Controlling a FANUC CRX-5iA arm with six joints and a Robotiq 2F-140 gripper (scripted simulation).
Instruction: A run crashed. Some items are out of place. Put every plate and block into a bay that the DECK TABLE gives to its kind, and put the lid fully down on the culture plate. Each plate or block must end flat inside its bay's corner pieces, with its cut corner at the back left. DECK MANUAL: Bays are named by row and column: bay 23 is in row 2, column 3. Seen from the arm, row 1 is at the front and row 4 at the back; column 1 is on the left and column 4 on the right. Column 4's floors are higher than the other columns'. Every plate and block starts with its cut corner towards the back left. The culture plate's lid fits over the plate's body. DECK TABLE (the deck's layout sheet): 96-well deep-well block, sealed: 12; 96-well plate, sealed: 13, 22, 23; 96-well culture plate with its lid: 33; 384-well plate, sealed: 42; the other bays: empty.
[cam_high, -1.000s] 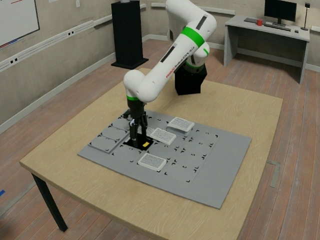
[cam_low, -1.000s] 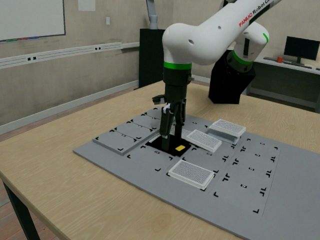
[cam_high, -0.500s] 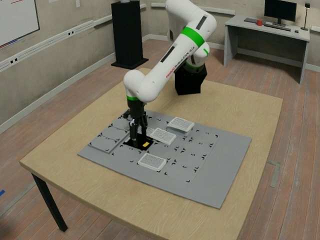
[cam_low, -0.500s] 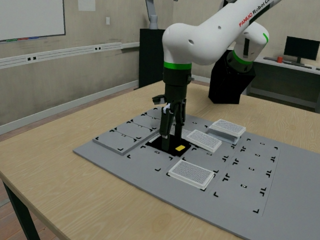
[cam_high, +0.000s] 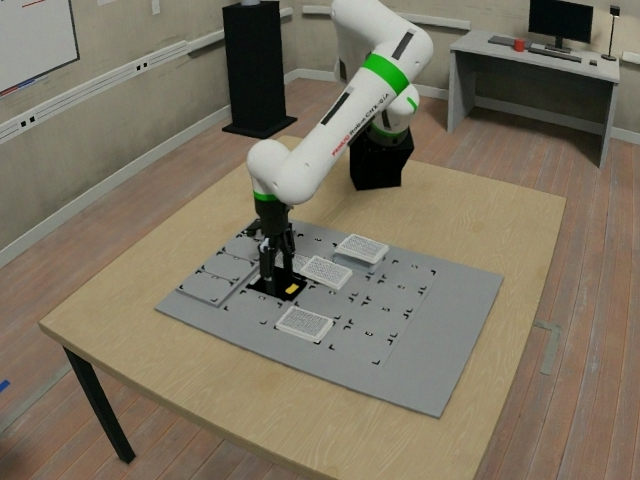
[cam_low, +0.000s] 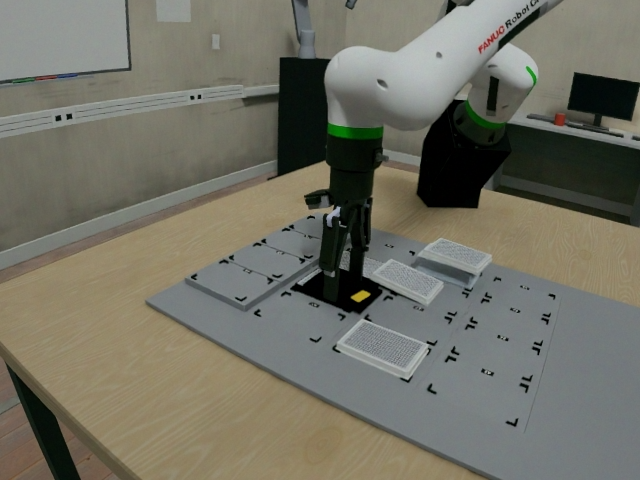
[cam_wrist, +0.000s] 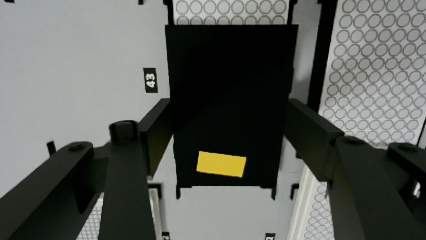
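Now: the bay label 43 6 cm ahead of my hand, 4 cm below it and 2 cm to the right of it. Round my hand: lid: 2 cm below; then 384-well plate: 15 cm to the left, 10 cm ahead, 3 cm below; then 96-well plate: 11 cm behind, 3 cm to the right, 3 cm below.
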